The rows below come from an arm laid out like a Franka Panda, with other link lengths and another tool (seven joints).
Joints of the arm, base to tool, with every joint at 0 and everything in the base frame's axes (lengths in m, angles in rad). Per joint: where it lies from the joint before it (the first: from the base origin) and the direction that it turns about. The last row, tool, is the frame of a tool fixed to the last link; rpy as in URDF.
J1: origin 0 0 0.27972 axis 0 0 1
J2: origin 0 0 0 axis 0 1 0
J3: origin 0 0 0.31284 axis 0 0 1
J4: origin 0.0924 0 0 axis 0 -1 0
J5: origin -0.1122 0 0.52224 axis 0 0 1
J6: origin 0 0 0 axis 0 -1 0
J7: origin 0.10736 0 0 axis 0 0 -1
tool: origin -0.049 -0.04 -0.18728 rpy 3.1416 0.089 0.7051
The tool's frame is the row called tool.
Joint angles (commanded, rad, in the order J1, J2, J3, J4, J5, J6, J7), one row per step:
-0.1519, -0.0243, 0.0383, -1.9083, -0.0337, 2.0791, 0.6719
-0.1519, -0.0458, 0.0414, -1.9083, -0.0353, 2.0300, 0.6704
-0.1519, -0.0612, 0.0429, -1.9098, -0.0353, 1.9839, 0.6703
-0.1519, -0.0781, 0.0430, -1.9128, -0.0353, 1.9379, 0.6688
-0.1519, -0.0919, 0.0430, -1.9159, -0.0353, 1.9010, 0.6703
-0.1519, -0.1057, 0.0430, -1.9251, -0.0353, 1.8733, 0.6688
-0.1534, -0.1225, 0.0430, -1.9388, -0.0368, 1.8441, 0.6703
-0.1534, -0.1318, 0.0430, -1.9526, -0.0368, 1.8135, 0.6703
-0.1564, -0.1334, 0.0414, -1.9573, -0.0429, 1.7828, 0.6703
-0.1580, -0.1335, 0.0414, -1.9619, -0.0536, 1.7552, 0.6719
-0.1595, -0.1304, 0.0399, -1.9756, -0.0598, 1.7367, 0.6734
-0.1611, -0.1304, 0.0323, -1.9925, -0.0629, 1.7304, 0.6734
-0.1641, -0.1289, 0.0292, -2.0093, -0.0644, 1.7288, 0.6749
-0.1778, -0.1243, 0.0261, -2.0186, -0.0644, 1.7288, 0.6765
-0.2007, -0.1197, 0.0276, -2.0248, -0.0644, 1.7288, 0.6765
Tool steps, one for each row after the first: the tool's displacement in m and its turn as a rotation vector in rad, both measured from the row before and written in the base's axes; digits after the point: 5 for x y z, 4 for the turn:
-0.01034, 0.00286, 0.01107, -0.0002, 0.0278, 0.0034
-0.00992, 0.00198, 0.00625, 0.0023, 0.0321, -0.0001
-0.01069, 0.00102, 0.00648, 0.0022, 0.0321, -0.0001
-0.00887, 0.00098, 0.00502, 0.0021, 0.0261, -0.0029
-0.00854, 0.00078, 0.00200, 0.0016, 0.0231, 0.0004
-0.01025, -0.00006, 0.00125, 0.0005, 0.0261, -0.0039
-0.00959, 0.00096, -0.00353, 0.0032, 0.0349, -0.0013
-0.00738, -0.00324, -0.00285, -0.0022, 0.0342, -0.0044
-0.00650, -0.00214, -0.00336, -0.0070, 0.0330, -0.0020
-0.00653, -0.00222, -0.01000, -0.0019, 0.0356, -0.0040
-0.00590, -0.00555, -0.00945, 0.0008, 0.0232, -0.0087
-0.00474, -0.00331, -0.01014, 0.0014, 0.0198, -0.0073
-0.00356, -0.00957, -0.00782, 0.0022, 0.0136, -0.0184
-0.00356, -0.01235, -0.00610, 0.0017, 0.0107, -0.0214

